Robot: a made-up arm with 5 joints.
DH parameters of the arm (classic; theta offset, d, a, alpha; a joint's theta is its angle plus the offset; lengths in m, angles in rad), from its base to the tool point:
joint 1: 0 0.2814 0 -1.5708
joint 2: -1.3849 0 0.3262 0
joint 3: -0.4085 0 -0.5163 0
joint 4: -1.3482 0 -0.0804 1.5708
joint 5: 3.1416 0.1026 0 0
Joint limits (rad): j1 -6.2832..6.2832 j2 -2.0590..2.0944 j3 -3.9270..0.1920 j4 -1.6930..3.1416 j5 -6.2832..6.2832
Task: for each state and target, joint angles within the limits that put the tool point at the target. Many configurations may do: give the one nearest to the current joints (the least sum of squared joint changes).
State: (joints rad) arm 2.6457 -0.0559 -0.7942 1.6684 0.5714
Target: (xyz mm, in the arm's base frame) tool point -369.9 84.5 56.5
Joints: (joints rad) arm 2.9170 0.2235 -0.6529 1.6044 0.5714
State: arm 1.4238 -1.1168 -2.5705 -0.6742 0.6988
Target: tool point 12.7 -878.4 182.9
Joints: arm 1.5853 -1.6050 -2.9309 -0.7684 0.6988
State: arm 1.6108 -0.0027 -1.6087 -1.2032 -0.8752
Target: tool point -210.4 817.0 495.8
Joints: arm 1.8228 0.7188 -1.8900 -0.6551 -0.8752
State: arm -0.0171 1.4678 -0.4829 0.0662 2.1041
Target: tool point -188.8 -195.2 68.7
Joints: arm 0.8021 1.3631 0.1645 0.0058 2.1041
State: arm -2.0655 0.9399 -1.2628 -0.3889 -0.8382
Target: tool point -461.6 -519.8 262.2
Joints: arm -2.2970 0.3923 -1.0362 -0.5894 -0.8382
